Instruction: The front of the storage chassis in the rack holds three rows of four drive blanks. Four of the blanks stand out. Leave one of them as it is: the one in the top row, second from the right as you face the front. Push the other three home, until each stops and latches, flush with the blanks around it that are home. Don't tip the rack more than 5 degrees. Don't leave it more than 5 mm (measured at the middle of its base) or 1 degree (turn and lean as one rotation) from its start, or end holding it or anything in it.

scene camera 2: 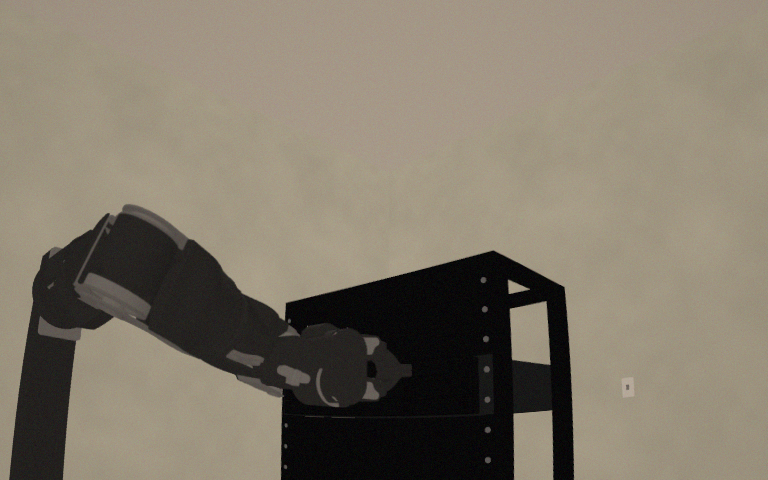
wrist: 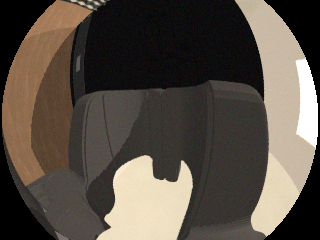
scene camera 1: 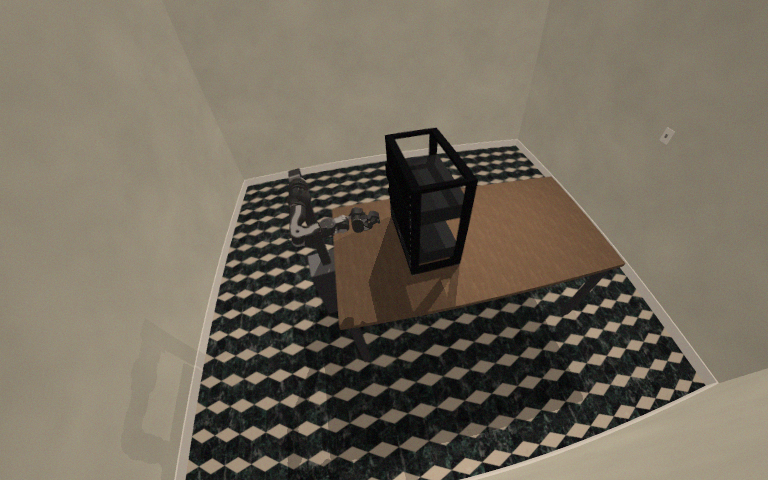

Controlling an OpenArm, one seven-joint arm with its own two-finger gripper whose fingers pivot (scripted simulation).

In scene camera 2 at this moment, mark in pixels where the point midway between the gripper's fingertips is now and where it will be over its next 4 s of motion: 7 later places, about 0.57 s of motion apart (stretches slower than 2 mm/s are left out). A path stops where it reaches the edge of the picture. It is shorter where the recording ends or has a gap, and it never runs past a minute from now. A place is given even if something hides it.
The gripper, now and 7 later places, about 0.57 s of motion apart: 397,371; 408,366; 424,368; 426,367; 433,370; 438,370; 439,370; 440,368
